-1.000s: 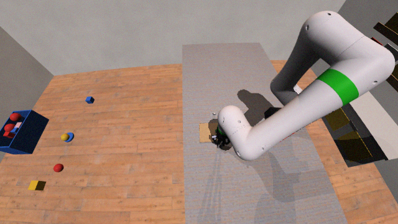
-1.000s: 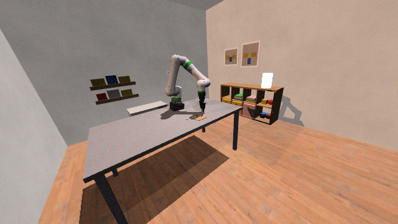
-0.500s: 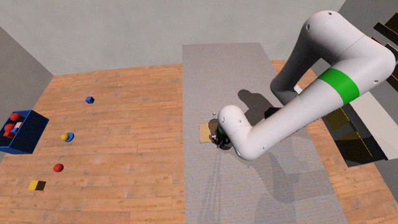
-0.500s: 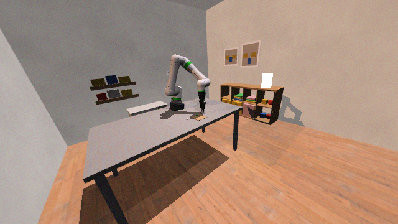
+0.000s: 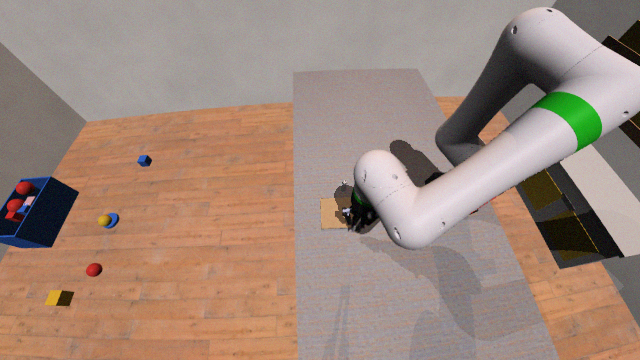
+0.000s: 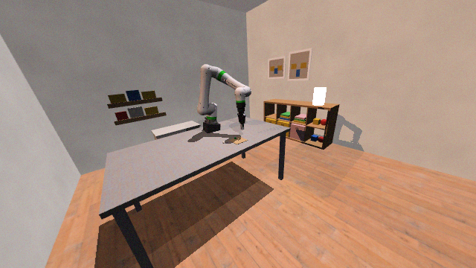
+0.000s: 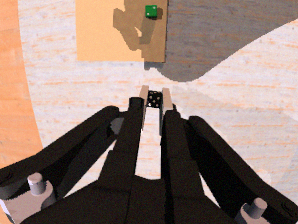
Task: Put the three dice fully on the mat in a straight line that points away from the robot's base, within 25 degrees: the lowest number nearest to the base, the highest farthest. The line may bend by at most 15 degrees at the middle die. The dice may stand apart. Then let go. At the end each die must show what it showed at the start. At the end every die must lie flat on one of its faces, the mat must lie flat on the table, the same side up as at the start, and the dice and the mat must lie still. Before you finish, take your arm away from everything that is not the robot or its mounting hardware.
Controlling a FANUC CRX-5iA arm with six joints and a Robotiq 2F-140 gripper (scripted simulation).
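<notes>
My hand is 7 cm short of the tan mat, 10 cm to the left of it and 11 cm above it. Round my hand: black die: 3 cm below; green die: 2 cm ahead, 11 cm to the right, 10 cm below; white die: 3 cm ahead, 25 cm to the right, 10 cm below.
</notes>
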